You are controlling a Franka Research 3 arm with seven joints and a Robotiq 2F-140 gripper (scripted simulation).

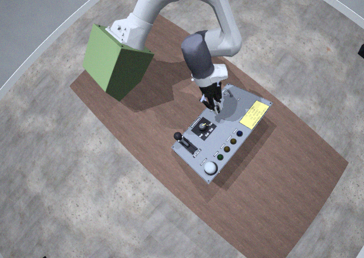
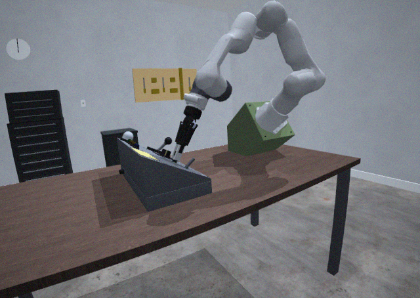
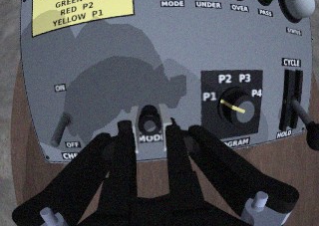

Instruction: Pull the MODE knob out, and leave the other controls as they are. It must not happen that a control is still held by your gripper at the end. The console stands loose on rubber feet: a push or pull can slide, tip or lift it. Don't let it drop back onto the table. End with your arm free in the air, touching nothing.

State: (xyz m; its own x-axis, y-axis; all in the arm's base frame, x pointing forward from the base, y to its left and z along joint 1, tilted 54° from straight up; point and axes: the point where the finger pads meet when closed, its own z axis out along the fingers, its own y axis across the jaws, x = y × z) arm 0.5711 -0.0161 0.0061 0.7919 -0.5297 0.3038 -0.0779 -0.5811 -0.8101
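My hand is 10 mm short of the mode knob and 20 mm above it. From my hand the other things lie so: program selector dial: 10 mm ahead, 110 mm to the right, 20 mm below; then grey console: 40 mm ahead, 60 mm to the right, 40 mm below; then toggle: 20 mm ahead, 120 mm to the left, 20 mm below.
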